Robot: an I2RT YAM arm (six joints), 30 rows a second.
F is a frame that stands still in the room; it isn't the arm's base.
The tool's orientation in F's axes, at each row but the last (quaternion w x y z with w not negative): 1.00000 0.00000 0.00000 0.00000; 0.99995 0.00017 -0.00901 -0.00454; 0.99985 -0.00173 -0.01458 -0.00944; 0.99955 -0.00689 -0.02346 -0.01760; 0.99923 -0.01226 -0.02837 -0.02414; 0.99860 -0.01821 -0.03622 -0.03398; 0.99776 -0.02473 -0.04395 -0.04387; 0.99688 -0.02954 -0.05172 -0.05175; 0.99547 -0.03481 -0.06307 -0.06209; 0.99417 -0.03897 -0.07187 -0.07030; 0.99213 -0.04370 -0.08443 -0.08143; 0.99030 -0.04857 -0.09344 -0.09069
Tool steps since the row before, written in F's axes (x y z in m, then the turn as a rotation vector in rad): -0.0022 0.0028 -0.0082 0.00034 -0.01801 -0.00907; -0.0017 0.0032 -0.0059 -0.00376 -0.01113 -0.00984; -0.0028 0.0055 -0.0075 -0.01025 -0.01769 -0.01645; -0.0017 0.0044 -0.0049 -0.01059 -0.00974 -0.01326; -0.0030 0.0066 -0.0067 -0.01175 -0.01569 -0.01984; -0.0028 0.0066 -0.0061 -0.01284 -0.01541 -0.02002; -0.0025 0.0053 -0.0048 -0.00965 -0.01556 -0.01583; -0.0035 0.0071 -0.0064 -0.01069 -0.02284 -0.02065; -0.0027 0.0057 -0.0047 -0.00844 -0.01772 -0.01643; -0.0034 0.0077 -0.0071 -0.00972 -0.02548 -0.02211; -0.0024 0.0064 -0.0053 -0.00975 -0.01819 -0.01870; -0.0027 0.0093 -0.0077 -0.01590 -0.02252 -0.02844
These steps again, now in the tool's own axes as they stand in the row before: -0.0022 0.0028 -0.0082 0.00034 -0.01801 -0.00907; -0.0018 0.0032 -0.0059 -0.00384 -0.01117 -0.00977; -0.0031 0.0055 -0.0074 -0.01039 -0.01783 -0.01621; -0.0021 0.0044 -0.0048 -0.01086 -0.00994 -0.01289; -0.0037 0.0066 -0.0063 -0.01211 -0.01578 -0.01955; -0.0037 0.0066 -0.0056 -0.01322 -0.01557 -0.01964; -0.0034 0.0053 -0.0043 -0.00967 -0.01563 -0.01575; -0.0049 0.0070 -0.0055 -0.01048 -0.02271 -0.02090; -0.0039 0.0056 -0.0039 -0.00833 -0.01761 -0.01660; -0.0054 0.0076 -0.0059 -0.00939 -0.02507 -0.02271; -0.0042 0.0063 -0.0042 -0.00994 -0.01816 -0.01863; -0.0057 0.0092 -0.0060 -0.01703 -0.02279 -0.02755
